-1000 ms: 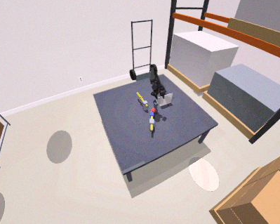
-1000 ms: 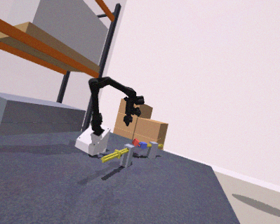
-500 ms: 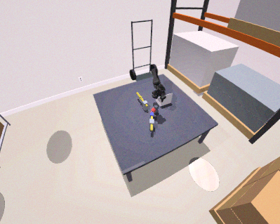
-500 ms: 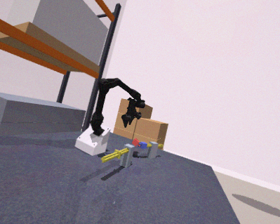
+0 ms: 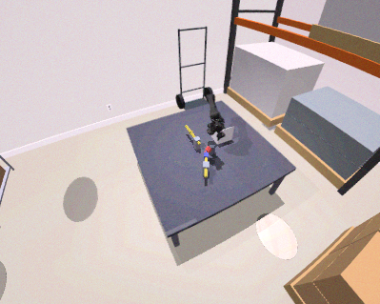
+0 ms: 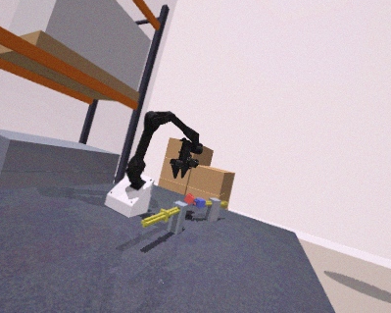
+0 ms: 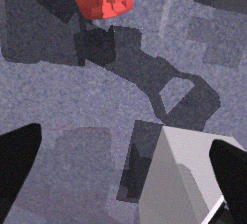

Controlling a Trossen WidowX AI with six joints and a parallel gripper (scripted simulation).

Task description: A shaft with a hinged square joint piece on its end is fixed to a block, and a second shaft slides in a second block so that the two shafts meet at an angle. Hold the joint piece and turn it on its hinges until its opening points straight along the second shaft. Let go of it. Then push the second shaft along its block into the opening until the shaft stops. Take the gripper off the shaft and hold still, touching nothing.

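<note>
Now: gripper tip 80 mm short of the red joint piece, 40 mm to the right of it and 90 mm above it.
</note>
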